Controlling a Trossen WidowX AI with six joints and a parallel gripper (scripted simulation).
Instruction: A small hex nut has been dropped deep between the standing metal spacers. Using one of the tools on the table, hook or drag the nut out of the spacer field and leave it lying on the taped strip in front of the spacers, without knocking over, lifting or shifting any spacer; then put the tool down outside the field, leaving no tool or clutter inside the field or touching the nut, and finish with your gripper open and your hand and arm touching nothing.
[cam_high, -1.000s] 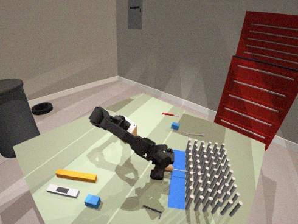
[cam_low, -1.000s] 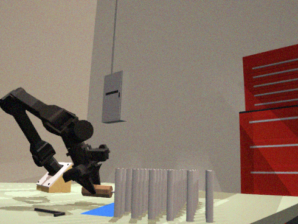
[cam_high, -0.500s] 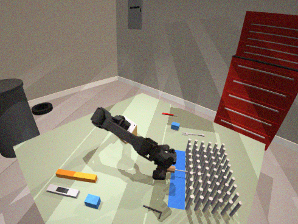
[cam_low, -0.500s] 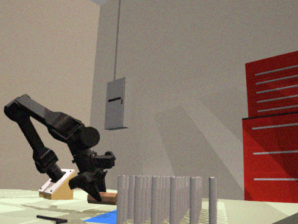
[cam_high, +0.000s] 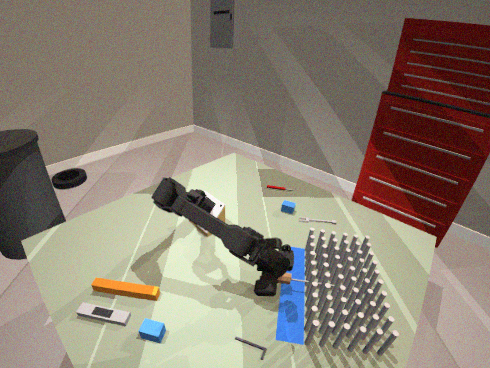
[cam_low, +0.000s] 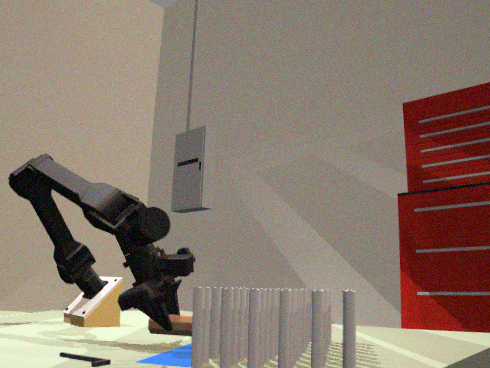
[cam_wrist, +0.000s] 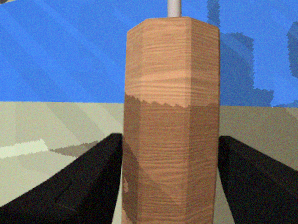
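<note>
Right now the blue taped strip is 5 cm ahead of my gripper tip, 3 cm to the left of it and 4 cm below it. Also, from my gripper tip: wrench: 10 cm behind, 41 cm to the left, 3 cm below; hex nut: 17 cm ahead, 13 cm to the left, 3 cm below; hook tool: 8 cm ahead, 6 cm to the left.
</note>
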